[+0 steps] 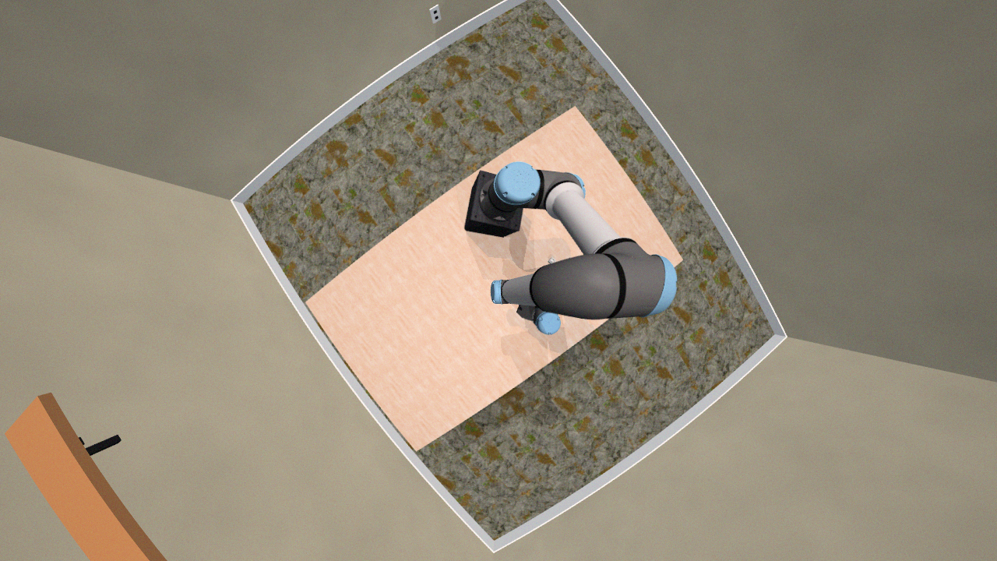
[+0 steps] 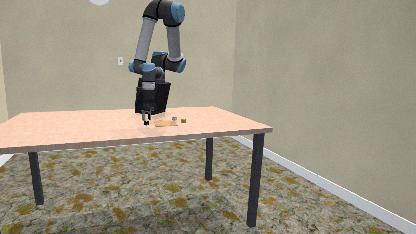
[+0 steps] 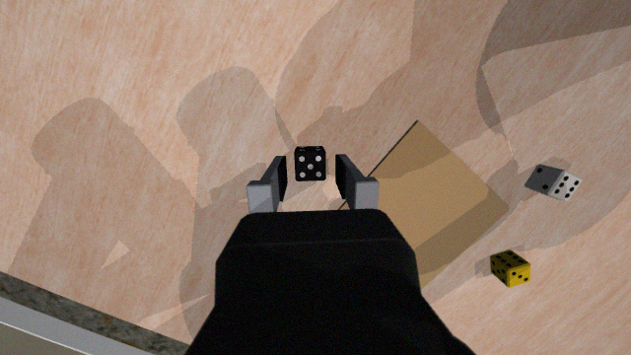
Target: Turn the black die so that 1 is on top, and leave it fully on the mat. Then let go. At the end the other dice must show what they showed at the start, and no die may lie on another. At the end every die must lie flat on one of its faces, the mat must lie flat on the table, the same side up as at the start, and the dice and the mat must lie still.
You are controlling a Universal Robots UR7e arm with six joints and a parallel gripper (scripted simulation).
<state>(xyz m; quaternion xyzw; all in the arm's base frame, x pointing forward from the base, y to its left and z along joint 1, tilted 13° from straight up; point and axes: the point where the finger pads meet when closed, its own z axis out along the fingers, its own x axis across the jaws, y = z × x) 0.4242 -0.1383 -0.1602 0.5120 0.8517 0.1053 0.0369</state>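
The black die lies 40 mm below my hand. Round my hand: tan mat 120 mm to the left, 50 mm below, 10 mm ahead; white die 210 mm to the left, 90 mm behind, 40 mm below; yellow die 250 mm to the left, 40 mm below, 10 mm ahead.
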